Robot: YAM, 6 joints.
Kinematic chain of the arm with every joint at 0, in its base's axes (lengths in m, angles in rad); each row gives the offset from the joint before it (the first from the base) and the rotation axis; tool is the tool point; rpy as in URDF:
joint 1: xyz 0 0 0.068 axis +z
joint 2: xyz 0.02 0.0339 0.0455 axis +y
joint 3: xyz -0.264 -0.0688 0 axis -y
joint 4: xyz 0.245 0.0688 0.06 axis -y
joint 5: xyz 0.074 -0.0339 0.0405 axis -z
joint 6: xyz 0.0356 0 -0.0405 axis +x
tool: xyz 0 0 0 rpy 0 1.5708 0
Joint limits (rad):
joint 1: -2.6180..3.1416
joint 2: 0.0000..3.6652
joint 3: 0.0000..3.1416
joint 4: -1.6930..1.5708
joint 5: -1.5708..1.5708
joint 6: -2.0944..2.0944
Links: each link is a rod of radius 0.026 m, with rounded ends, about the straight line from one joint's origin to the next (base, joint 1, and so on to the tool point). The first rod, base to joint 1, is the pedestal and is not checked.
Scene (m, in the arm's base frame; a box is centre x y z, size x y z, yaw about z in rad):
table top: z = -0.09
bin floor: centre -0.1 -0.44 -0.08 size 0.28 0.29 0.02 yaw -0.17
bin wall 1: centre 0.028 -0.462 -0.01 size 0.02 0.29 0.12 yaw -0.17
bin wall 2: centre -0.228 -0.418 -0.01 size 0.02 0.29 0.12 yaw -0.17
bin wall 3: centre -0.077 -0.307 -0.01 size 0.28 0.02 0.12 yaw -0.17
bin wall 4: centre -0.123 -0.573 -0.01 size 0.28 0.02 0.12 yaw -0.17
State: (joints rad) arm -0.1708 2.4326 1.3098 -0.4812 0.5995 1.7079
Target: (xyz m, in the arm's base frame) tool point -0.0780 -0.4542 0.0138
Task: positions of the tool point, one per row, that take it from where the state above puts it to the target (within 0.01 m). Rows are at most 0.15 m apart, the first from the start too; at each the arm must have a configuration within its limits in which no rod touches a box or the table.
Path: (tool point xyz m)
1: 0.3524 -0.1817 0.0103
2: 0.3086 -0.2754 0.0354
3: 0.2384 -0.3564 0.0624
4: 0.1459 -0.4170 0.0910
5: 0.0377 -0.4510 0.1211
6: -0.0780 -0.4542 0.1525
7: -0.0786 -0.4596 0.0835
8: -0.0780 -0.4542 0.0138

